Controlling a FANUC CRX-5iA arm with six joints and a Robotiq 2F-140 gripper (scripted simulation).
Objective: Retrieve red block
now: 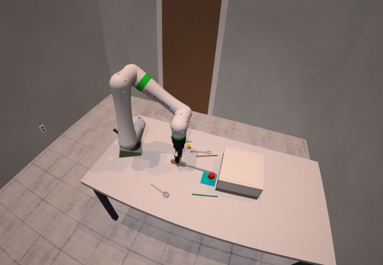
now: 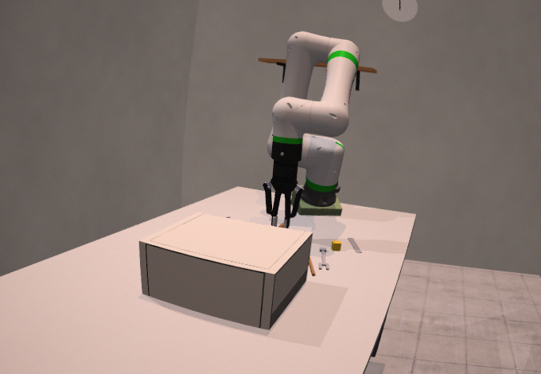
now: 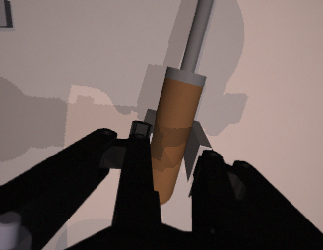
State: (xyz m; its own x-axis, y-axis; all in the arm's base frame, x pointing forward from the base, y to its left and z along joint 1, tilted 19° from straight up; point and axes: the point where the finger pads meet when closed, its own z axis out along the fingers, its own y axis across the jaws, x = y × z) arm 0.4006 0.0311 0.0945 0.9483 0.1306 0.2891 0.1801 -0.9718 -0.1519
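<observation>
The hook tool lies 13 cm ahead of my hand, 1 cm to the right of it and 2 cm below it. Also, from my hand: brown stick: 16 cm ahead, 18 cm to the left, 3 cm below; then yellow cube: 1 cm behind, 20 cm to the left, 3 cm below; then grey wrench: 9 cm ahead, 20 cm to the left, 3 cm below.
</observation>
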